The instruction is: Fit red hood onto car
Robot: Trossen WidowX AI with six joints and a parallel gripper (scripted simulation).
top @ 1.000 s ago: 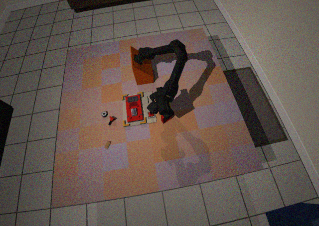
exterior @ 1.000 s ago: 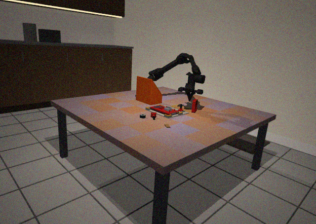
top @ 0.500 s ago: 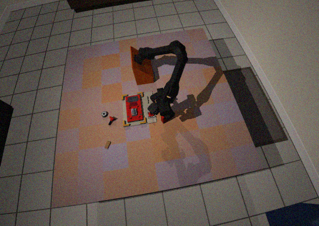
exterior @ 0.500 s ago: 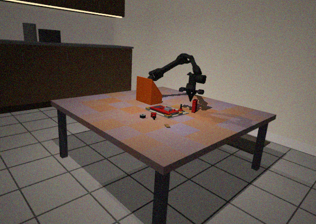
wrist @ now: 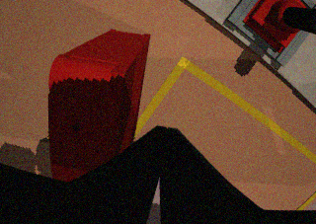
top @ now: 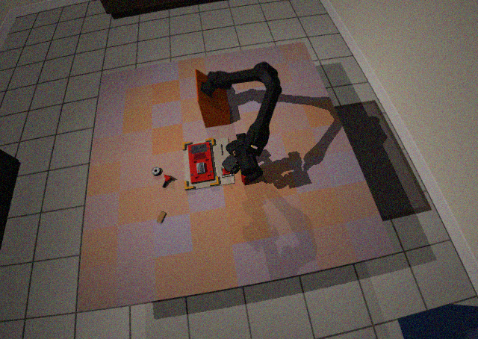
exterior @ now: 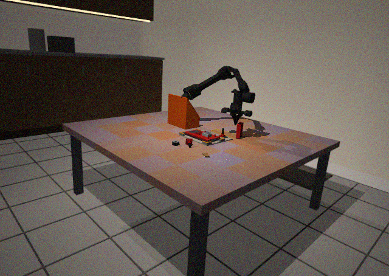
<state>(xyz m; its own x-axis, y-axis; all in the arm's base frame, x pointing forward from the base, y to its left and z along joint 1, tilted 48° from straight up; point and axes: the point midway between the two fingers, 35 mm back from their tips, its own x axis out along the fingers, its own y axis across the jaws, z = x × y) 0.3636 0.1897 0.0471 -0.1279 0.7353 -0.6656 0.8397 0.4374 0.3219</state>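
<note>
My gripper tip is now 30 mm above the red hood, 20 mm to the right of it and 20 mm short of it. The rest, counted from my gripper tip: light jig plate 190 mm to the right, 70 mm below, 70 mm behind; then tan block 370 mm to the right, 180 mm ahead, 80 mm below; then small wheel 420 mm to the right, 70 mm below, 40 mm behind.
</note>
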